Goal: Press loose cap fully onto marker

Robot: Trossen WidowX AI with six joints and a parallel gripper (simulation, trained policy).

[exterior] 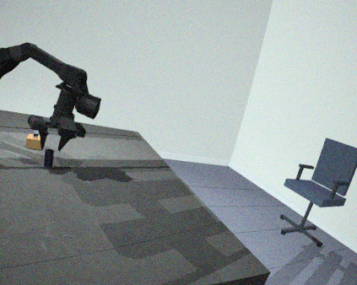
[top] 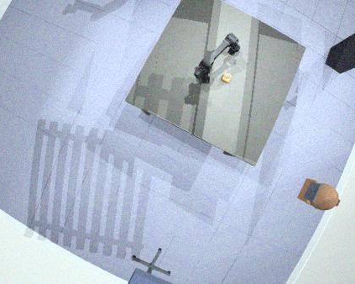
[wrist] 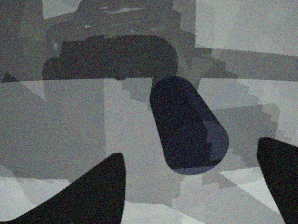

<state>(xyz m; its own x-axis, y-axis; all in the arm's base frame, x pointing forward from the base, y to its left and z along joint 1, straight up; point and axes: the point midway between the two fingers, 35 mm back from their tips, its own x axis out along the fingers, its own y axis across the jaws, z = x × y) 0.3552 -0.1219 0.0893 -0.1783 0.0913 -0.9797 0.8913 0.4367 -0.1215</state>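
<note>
The dark cap lies 30 mm below my gripper tip. Round my gripper tip: orange holder block: 180 mm to the left, 80 mm behind, 40 mm below.
</note>
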